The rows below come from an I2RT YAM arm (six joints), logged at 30 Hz.
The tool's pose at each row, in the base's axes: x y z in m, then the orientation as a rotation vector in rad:
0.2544, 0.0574, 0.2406, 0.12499, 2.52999, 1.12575
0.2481, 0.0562, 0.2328, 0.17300, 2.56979, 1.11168
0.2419, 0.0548, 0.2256, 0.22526, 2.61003, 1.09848
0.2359, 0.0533, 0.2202, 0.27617, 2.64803, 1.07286
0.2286, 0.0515, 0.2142, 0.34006, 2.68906, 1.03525
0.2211, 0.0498, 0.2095, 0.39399, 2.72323, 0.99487
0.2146, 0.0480, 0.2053, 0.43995, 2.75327, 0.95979
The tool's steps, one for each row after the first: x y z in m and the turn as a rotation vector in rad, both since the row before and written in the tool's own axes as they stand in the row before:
0.0079, -0.0061, 0.0016, 0.02755, 0.01771, 0.03900
0.0073, -0.0061, 0.0015, 0.02726, 0.01860, 0.04202
0.0064, -0.0051, 0.0006, 0.03348, 0.01358, 0.03753
0.0075, -0.0060, 0.0006, 0.04255, 0.01112, 0.04434
0.0072, -0.0054, 0.0001, 0.04050, 0.00743, 0.03576
0.0060, -0.0052, 0.0002, 0.03497, 0.00825, 0.03066

